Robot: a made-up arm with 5 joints. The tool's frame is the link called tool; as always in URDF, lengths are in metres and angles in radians. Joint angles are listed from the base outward. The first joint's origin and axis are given. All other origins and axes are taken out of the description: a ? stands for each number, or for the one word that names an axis. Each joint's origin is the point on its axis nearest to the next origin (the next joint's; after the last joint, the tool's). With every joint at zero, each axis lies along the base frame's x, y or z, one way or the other. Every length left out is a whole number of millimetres.
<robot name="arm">
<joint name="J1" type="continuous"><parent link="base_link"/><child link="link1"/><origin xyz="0.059 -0.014 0.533"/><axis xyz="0 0 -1"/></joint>
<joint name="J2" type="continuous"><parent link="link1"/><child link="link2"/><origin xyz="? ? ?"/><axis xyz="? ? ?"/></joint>
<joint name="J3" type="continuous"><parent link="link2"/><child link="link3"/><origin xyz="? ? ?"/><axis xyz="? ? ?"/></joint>
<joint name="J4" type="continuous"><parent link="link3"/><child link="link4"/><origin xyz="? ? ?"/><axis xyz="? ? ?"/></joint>
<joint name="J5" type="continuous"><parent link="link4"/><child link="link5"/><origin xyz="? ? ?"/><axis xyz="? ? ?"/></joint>
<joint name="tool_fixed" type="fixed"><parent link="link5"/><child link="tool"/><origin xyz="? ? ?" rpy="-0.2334 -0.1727 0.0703"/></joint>
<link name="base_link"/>
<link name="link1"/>
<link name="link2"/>
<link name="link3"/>
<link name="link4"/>
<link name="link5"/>
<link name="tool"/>
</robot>
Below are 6 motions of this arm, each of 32 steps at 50 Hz.
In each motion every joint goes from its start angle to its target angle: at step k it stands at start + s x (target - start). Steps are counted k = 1, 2, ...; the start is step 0. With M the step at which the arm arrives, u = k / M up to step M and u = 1 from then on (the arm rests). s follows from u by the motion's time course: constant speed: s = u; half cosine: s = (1 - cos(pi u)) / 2; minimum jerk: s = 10 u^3 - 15 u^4 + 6 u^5.
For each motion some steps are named. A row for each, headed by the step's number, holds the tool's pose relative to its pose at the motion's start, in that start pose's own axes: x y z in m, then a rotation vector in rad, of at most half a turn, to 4 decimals.
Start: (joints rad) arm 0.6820 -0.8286 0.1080 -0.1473 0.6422
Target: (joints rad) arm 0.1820 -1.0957 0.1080 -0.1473 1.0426
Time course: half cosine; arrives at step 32
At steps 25, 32:
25: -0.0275 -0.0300 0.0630 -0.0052 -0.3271 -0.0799
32: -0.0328 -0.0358 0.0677 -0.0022 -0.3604 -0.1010

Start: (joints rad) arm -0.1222 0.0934 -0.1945 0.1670 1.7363
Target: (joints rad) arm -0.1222 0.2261 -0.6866 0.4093 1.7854
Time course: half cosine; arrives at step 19
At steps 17, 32:
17: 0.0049 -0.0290 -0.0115 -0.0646 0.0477 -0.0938
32: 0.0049 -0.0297 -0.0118 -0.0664 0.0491 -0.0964

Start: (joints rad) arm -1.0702 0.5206 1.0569 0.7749 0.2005
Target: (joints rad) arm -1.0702 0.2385 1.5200 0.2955 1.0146
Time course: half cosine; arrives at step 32
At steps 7, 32:
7: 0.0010 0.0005 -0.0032 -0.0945 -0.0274 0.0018
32: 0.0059 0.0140 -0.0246 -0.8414 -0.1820 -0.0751

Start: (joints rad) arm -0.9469 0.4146 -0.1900 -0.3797 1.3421
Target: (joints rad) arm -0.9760 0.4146 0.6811 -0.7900 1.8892
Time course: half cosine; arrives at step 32
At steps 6, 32:
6: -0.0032 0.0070 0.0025 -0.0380 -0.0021 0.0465
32: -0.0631 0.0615 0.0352 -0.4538 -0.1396 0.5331

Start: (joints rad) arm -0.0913 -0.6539 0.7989 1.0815 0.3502
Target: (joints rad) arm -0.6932 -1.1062 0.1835 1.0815 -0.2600
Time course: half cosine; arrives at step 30
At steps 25, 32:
25: -0.0798 0.0584 -0.0040 0.1188 -1.0506 0.1147
32: -0.0858 0.0609 -0.0085 0.1402 -1.1229 0.1621

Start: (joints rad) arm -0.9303 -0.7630 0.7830 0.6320 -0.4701
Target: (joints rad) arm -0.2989 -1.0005 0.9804 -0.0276 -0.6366
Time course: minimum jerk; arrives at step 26
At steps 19, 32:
19: 0.0029 -0.0558 0.0059 0.2432 -0.7415 -0.3704
32: 0.0008 -0.0636 0.0065 0.2490 -0.8491 -0.4224

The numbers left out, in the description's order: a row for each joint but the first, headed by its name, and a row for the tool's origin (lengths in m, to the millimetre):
J2: xyz 0.061 0.039 0.000, axis 0 1 0
J3: xyz 0.059 0.000 0.144, axis 0 1 0
J4: xyz 0.107 0.000 -0.013, axis 0 1 0
J5: xyz 0.026 0.000 -0.017, axis -1 0 0
tool: xyz 0.000 -0.029 -0.015

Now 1 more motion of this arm.
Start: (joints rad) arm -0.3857 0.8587 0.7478 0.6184 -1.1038
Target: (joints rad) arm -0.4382 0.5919 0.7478 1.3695 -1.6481
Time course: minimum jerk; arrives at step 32
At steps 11, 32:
11: -0.0146 0.0002 -0.0049 0.0964 0.0554 -0.1121
32: -0.0619 0.0036 -0.0202 0.4115 0.1491 -0.5477

